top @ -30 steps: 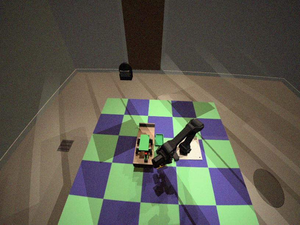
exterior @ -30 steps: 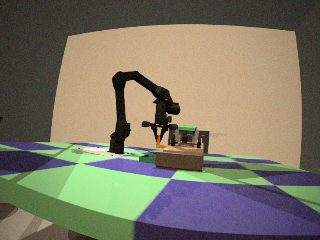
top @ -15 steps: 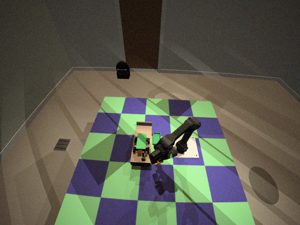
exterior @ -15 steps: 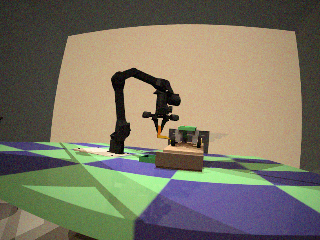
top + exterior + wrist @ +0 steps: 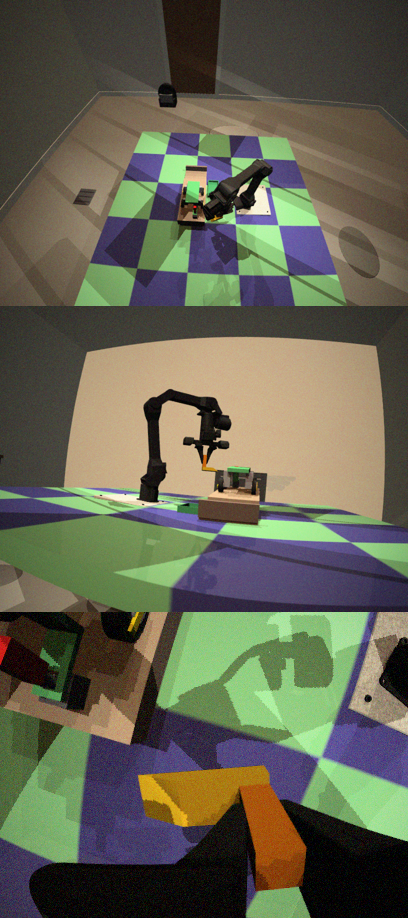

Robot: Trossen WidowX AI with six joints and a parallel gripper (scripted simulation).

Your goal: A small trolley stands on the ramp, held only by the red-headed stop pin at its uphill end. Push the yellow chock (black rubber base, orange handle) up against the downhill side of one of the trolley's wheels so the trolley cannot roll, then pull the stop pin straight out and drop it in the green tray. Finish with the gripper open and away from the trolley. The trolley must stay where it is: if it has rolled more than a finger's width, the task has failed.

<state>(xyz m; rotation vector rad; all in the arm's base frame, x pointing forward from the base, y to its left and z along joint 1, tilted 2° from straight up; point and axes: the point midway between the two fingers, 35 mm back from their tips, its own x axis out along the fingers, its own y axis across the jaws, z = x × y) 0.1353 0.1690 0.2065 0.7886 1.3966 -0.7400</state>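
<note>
Right now the yellow chock is 2 cm ahead of my gripper tip, 1 cm to the left of it and 1 cm below it. Also, from my gripper tip: green tray 23 cm to the right, 18 cm below, 8 cm ahead; red-headed stop pin 14 cm ahead, 4 cm below; trolley 18 cm ahead, 9 cm to the right, 6 cm below.
</note>
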